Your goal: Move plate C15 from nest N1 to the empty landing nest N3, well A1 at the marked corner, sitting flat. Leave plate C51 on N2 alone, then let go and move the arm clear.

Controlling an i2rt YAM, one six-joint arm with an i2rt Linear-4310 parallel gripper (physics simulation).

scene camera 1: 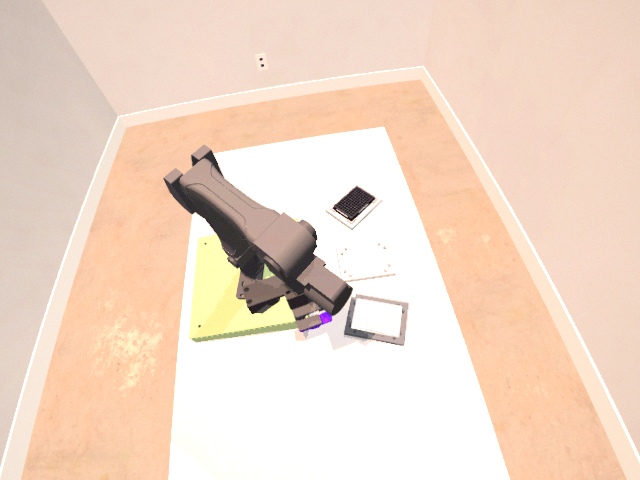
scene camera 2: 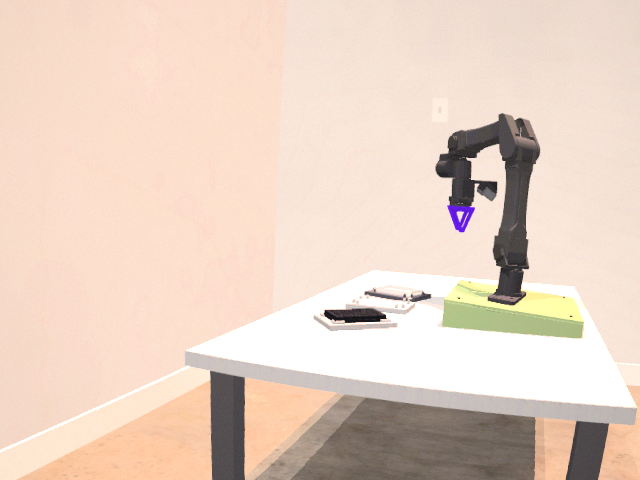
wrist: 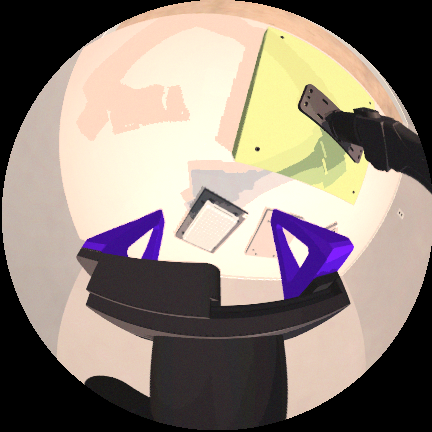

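A white plate (scene camera 1: 378, 316) (scene camera 2: 395, 290) (wrist: 211, 226) lies on a dark grey nest (scene camera 1: 404, 325) (scene camera 2: 424, 296) (wrist: 204, 196). A black plate (scene camera 1: 354, 202) (scene camera 2: 355, 314) sits on a white nest (scene camera 1: 352, 224) (scene camera 2: 356, 326). Between them is an empty white nest (scene camera 1: 364, 262) (scene camera 2: 382, 304) (wrist: 261, 241) with small corner posts. The labels C15, C51, N1, N2 and the A1 mark are not readable. My gripper (scene camera 1: 317, 323) (scene camera 2: 461, 229) (wrist: 217, 214) is open and empty, high above the table, pointing down. In the wrist view the white plate shows between its purple fingers; the right finger partly covers the empty nest.
The arm stands on a yellow-green base block (scene camera 1: 222, 304) (scene camera 2: 511, 322) (wrist: 260, 110) on the white table (scene camera 1: 310, 413) (scene camera 2: 413, 361) (wrist: 125, 165), beside the row of nests. Walls stand around the table. The arm's shadow falls near the dark nest.
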